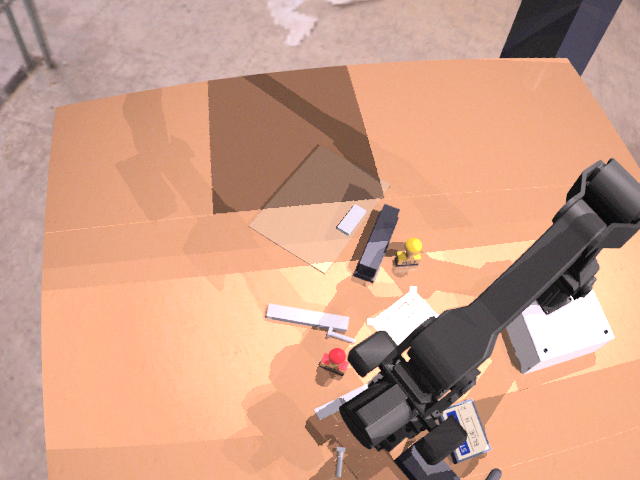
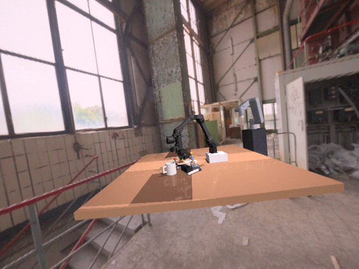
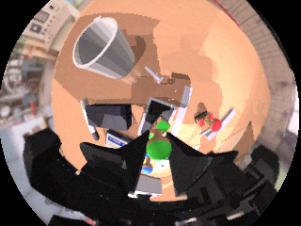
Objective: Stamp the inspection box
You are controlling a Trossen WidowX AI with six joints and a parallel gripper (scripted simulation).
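Now: gripper tip 60 mm above the ink pad. From my gripper tip the other things lie so: dark block 110 mm to the left, 50 mm below, 20 mm behind; blue stamp 110 mm behind, 40 mm below, 10 mm to the right; green-knobbed stamp right at my gripper tip.
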